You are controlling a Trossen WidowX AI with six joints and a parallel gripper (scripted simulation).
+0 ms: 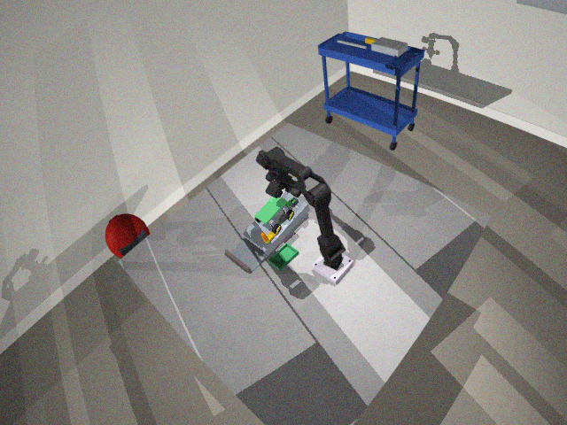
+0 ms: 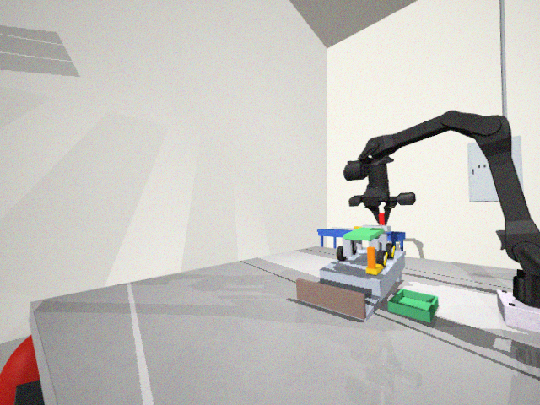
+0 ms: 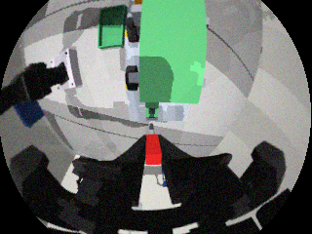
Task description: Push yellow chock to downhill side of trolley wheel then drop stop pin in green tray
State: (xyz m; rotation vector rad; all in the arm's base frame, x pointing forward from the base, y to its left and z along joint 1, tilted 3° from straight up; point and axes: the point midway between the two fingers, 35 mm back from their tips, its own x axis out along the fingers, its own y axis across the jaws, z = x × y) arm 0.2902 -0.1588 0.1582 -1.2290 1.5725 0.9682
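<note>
The green tray is 7 cm behind my gripper tip, 23 cm to the left of it and 18 cm below it. From my gripper tip the other things lie so: trolley: 4 cm ahead, 10 cm to the left, 6 cm below; then red-headed stop pin: right at my gripper tip; then grey ramp: 4 cm ahead, 10 cm to the left, 13 cm below.
</note>
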